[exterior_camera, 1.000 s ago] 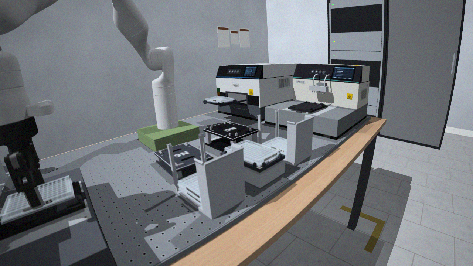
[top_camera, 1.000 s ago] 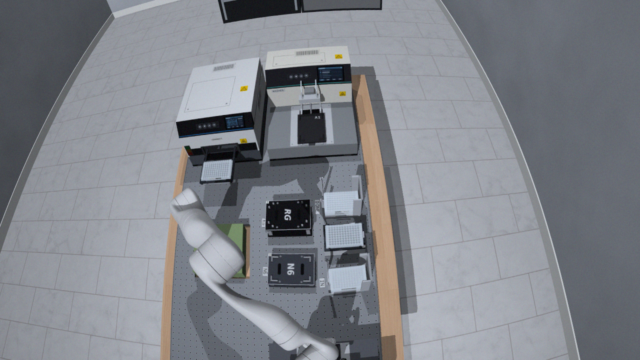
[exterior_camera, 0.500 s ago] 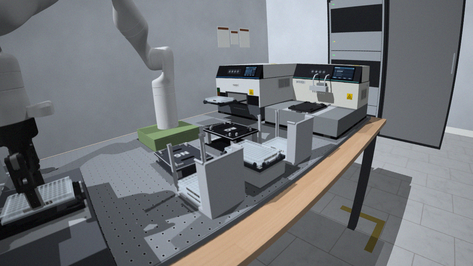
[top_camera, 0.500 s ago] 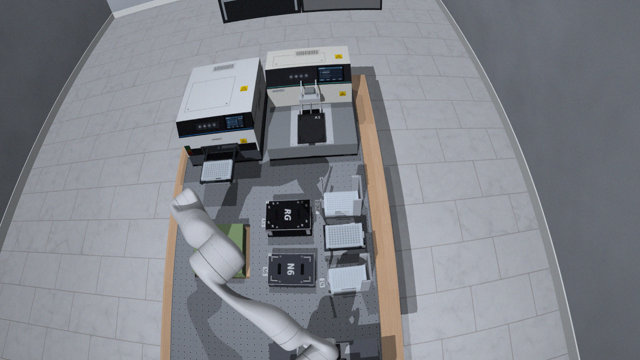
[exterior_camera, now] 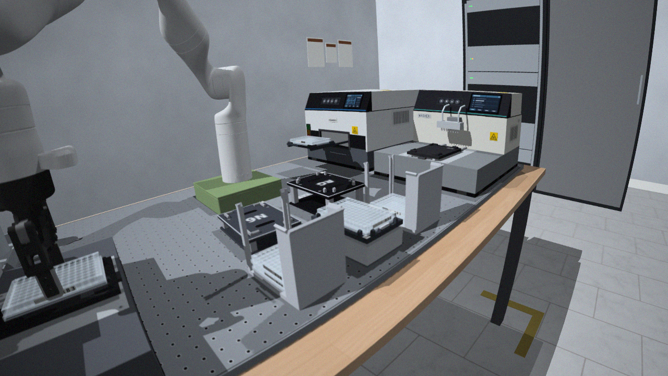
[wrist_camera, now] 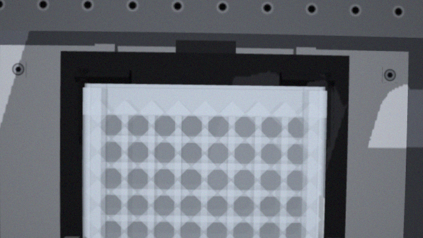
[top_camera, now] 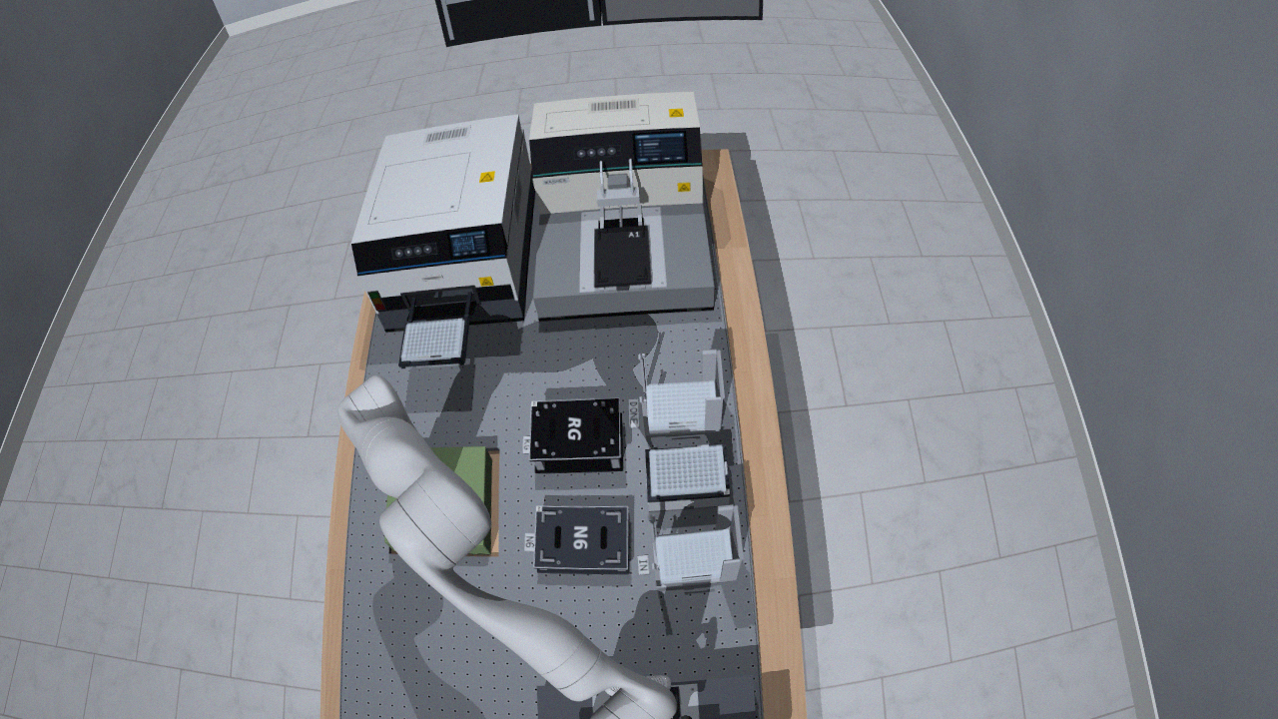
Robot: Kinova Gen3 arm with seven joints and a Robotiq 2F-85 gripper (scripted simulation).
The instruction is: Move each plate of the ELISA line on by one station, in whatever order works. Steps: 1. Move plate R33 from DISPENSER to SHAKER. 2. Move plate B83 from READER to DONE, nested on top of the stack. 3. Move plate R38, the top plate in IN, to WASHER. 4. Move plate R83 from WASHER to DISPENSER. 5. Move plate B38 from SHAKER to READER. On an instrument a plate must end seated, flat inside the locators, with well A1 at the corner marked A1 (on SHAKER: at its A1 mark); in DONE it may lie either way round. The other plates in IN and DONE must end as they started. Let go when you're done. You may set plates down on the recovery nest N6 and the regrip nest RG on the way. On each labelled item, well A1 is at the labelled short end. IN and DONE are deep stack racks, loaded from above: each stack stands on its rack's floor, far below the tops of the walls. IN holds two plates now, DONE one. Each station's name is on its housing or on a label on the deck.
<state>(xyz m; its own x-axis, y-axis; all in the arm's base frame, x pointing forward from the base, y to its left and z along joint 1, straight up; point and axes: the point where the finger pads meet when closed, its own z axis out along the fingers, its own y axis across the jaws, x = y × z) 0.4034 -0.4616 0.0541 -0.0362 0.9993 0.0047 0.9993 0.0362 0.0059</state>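
My gripper is now 90 mm to the left of the dispenser head and 10 mm below it. Also, from my hand: plate R38: 330 mm to the left, 80 mm ahead, 70 mm below; then plate R33: 480 mm to the left, 80 mm ahead, 40 mm below; then plate R83: 10 mm below.
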